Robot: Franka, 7 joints.
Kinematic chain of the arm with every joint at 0, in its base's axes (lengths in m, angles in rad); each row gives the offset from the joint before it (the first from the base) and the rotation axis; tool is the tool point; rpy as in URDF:
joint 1: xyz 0 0 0.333 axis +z
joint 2: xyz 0 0 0 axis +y
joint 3: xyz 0 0 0.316 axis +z
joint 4: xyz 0.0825 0 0 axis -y
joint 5: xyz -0.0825 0 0.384 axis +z
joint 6: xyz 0 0 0 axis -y
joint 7: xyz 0.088 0 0 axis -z
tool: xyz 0 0 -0.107 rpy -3.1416 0 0
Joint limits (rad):
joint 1: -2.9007..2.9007
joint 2: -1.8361..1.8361
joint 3: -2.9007..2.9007
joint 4: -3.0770..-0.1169
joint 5: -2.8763..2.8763
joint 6: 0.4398..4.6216
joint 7: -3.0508..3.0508
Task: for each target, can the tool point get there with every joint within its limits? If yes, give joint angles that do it. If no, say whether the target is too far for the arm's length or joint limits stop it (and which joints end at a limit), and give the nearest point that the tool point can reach.
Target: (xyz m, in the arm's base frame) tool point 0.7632 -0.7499 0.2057
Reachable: no: too far | nearest point 0.6076 -0.5971 0.2316 | short by 0.220 m
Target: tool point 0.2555 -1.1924 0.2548
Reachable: no: too far | nearest point 0.1794 -0.8371 0.2781 | short by 0.364 m
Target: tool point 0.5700 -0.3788 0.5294
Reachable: yes | joints 0.1883 0.6162 -1.1896 -1.6458 2.3095 1.4405 -0.8884
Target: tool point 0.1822 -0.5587 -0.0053
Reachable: yes | joints -1.1532 1.4623 0.1973 -1.1090 -1.4944 0.7688 -0.3565
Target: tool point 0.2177 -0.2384 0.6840
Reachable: yes | joints -0.5345 -0.5900 -0.0462 -2.5472 0.5602 4.1145 2.1222
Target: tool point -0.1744 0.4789 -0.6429
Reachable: no: too far | nearest point -0.1457 0.4000 -0.3413 | short by 0.313 m
